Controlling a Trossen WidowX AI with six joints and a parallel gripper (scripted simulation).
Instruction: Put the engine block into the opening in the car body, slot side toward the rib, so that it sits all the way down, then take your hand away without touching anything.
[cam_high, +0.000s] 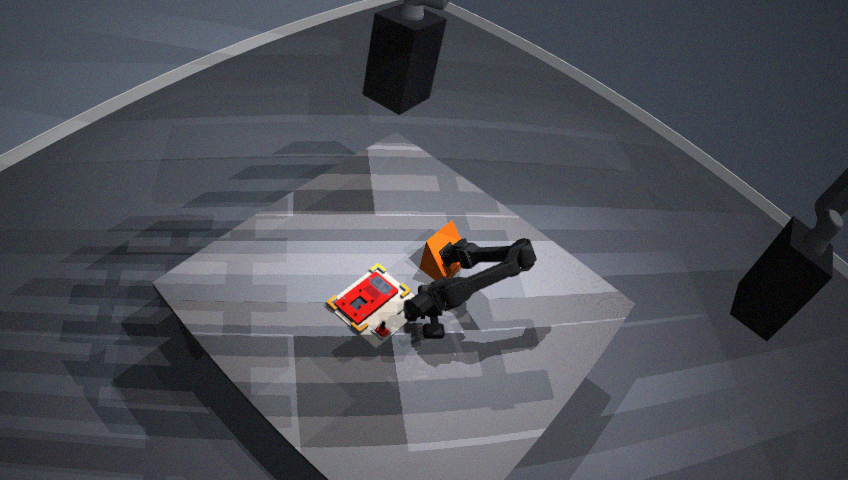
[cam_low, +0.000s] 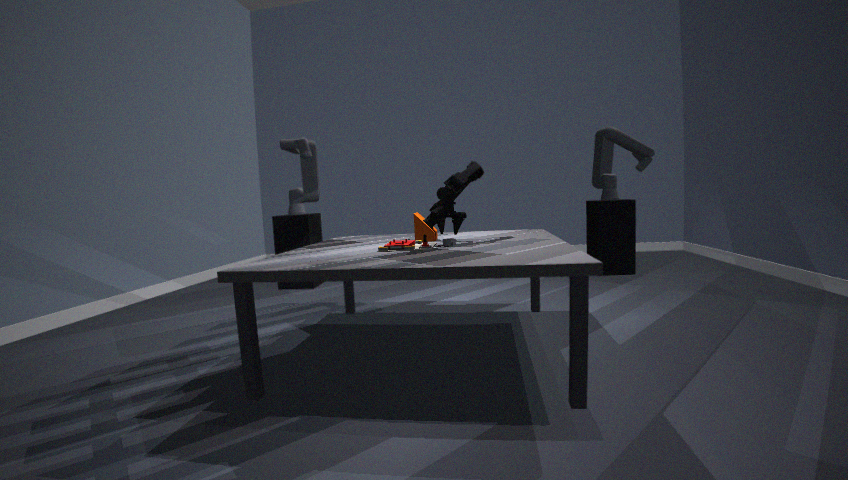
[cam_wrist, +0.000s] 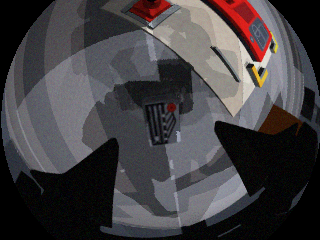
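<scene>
Right now the grey ribbed engine block is 4 cm below my gripper tip and 1 cm to the left of it.
</scene>
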